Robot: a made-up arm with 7 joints.
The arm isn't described. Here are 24 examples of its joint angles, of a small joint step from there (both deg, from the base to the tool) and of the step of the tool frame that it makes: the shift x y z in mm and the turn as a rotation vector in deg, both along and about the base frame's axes.
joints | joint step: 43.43 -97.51 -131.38 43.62 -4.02 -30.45 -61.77 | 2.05 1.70 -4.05 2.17 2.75 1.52 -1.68
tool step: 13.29 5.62 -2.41 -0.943 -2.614 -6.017
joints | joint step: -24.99 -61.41 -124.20 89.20 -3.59 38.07 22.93 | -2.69 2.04 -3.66 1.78 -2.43 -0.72 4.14
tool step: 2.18 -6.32 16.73 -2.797 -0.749 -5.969
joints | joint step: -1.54 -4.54 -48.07 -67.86 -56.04 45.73 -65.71 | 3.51 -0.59 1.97 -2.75 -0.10 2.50 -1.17
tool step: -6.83 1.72 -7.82 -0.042 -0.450 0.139
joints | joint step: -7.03 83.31 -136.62 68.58 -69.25 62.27 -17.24 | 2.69 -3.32 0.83 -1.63 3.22 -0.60 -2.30
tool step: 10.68 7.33 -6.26 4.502 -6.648 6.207
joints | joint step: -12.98 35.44 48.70 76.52 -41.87 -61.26 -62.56 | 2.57 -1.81 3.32 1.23 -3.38 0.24 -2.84
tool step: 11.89 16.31 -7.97 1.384 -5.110 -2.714
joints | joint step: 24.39 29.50 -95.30 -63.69 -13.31 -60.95 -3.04 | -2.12 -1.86 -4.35 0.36 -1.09 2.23 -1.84
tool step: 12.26 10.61 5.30 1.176 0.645 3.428
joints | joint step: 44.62 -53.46 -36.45 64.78 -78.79 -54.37 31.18 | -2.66 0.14 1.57 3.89 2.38 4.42 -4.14
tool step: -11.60 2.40 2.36 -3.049 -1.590 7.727
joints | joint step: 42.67 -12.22 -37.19 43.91 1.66 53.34 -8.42 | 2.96 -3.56 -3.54 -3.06 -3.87 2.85 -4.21
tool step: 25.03 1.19 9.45 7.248 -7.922 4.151
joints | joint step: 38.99 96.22 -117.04 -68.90 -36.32 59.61 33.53 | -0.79 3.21 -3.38 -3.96 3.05 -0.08 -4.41
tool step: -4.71 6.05 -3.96 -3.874 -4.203 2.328
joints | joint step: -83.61 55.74 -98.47 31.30 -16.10 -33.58 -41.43 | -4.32 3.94 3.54 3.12 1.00 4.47 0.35
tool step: -31.97 62.20 -11.47 -1.853 -4.398 -12.407
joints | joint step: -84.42 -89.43 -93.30 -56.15 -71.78 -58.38 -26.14 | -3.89 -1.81 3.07 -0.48 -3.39 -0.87 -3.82
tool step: -0.97 4.94 5.13 -0.925 1.373 -3.842
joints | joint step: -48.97 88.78 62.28 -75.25 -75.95 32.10 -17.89 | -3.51 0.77 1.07 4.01 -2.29 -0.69 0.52
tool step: 2.73 -11.25 -4.58 -4.176 0.288 1.956
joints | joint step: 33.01 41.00 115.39 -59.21 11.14 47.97 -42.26 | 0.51 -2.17 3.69 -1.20 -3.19 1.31 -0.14
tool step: 15.60 -3.13 -1.63 -0.377 -1.178 0.685
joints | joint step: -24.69 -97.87 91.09 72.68 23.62 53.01 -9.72 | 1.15 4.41 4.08 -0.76 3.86 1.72 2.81
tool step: 33.29 3.22 15.75 2.998 5.930 -1.961
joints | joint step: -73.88 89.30 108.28 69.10 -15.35 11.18 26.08 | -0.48 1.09 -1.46 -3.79 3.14 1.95 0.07
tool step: 0.14 9.45 -7.38 2.871 -3.187 0.618
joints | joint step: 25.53 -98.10 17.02 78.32 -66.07 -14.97 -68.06 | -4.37 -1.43 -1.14 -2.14 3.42 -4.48 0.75
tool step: 26.33 -2.68 -22.17 -8.952 -1.010 -5.481
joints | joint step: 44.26 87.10 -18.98 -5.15 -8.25 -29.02 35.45 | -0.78 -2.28 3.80 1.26 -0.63 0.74 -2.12
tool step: -12.21 9.63 5.61 -3.304 -0.008 -3.586
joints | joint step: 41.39 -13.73 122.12 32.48 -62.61 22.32 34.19 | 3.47 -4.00 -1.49 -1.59 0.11 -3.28 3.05
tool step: -28.03 -9.65 25.39 4.924 0.055 1.320
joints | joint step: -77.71 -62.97 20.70 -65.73 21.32 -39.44 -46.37 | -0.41 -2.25 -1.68 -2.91 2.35 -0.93 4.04
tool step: 6.70 7.67 8.94 -4.001 3.426 0.672
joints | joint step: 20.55 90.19 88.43 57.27 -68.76 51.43 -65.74 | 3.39 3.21 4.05 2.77 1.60 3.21 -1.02
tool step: -0.98 -7.82 -10.82 0.227 0.772 3.474
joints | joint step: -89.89 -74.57 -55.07 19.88 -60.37 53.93 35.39 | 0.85 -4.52 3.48 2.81 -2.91 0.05 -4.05
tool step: -2.26 -1.77 -7.94 3.094 0.228 4.423
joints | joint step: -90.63 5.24 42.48 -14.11 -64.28 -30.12 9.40 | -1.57 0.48 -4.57 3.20 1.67 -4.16 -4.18
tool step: -19.09 -5.48 20.20 1.953 -4.173 -0.106
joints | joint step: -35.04 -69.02 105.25 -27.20 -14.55 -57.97 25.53 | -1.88 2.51 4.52 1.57 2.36 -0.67 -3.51
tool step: 16.19 14.28 -5.61 6.594 -0.323 -7.660
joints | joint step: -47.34 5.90 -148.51 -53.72 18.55 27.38 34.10 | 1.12 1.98 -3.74 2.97 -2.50 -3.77 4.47
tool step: -5.99 5.97 -14.74 7.390 6.187 3.077
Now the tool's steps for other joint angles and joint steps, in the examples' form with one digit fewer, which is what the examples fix.
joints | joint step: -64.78 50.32 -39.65 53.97 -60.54 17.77 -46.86 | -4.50 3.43 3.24 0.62 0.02 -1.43 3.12
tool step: -2.0 18.4 -2.4 -9.04 -2.44 -9.21
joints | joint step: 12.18 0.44 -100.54 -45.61 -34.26 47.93 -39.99 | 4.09 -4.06 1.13 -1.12 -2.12 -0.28 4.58
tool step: -2.2 8.6 24.7 10.10 -1.52 4.81
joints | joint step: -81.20 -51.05 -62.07 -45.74 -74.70 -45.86 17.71 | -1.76 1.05 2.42 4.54 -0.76 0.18 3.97
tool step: -2.0 -8.8 1.4 0.71 1.34 -1.94
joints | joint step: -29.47 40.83 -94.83 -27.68 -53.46 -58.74 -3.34 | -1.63 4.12 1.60 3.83 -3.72 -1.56 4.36
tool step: -36.8 -14.2 10.3 2.35 -1.27 -4.35
